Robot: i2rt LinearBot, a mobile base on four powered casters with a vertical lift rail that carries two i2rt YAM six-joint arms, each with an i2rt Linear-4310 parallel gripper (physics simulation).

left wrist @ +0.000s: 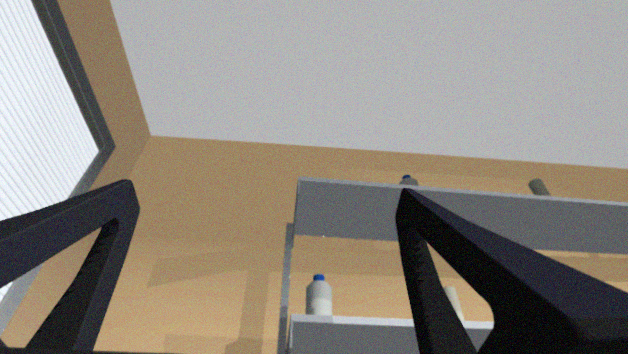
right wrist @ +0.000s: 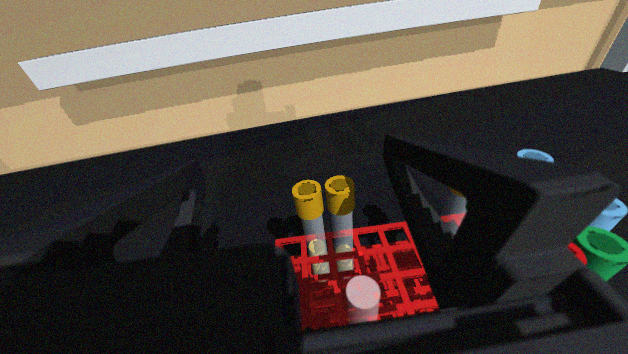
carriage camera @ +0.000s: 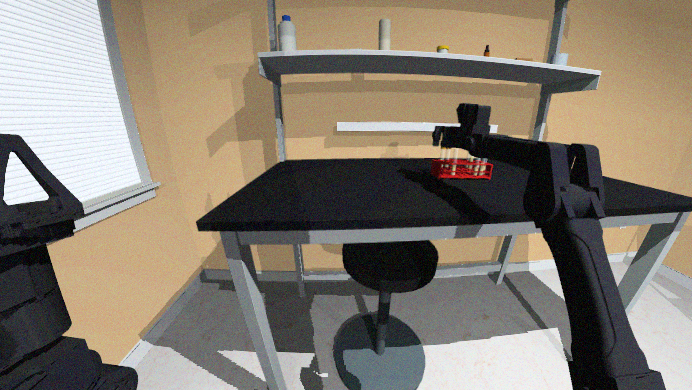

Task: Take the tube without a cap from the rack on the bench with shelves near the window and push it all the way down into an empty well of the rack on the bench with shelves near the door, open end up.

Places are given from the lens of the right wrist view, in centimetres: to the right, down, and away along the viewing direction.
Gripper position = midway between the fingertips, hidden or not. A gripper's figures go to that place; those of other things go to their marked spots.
my right gripper (right wrist: 293, 157): -1, -1, 12
uncapped tube (right wrist: 362, 293): 2, 5, 11
red tube rack (right wrist: 396, 267): 6, 6, 17
The marked spots on the red tube rack and the uncapped tube are 7 cm apart.
